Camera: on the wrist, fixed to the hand. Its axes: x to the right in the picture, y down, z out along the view.
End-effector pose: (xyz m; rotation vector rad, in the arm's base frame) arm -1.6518 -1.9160 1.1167 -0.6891 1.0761 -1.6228
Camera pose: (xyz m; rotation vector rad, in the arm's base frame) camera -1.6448 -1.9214 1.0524 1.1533 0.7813 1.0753
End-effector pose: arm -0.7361 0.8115 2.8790 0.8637 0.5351 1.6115
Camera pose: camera -0.7908 0.8075 2.9136 -0.3742 0.6869 -1.3916
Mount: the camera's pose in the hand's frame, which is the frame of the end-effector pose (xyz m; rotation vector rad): 0.0076 0.0611 -0.0204 -0.0004 0.2986 3.0928
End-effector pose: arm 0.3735 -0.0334 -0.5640 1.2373 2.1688 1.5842
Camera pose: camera 0.3880 -0.0372 -0.5009 -1.5831 0.9120 -0.3269
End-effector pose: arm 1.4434 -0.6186 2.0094 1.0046 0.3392 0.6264
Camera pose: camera 1.4182 -0.5766 2.0519 -0.3678 1.0326 -2.2976
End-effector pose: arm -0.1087 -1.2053 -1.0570 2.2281 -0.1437 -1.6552
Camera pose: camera -0.0791 -1.2598 -1.0378 0.0447 -1.7876 0.5700
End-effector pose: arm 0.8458 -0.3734 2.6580 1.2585 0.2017 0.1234
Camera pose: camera 0.8499 -0.3343 2.7096 -0.2984 1.5376 -2.6015
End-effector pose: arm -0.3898 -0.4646 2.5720 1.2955 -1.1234 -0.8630
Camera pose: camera -0.3748 -0.4589 2.6348 -1.0822 -1.2599 1.5463
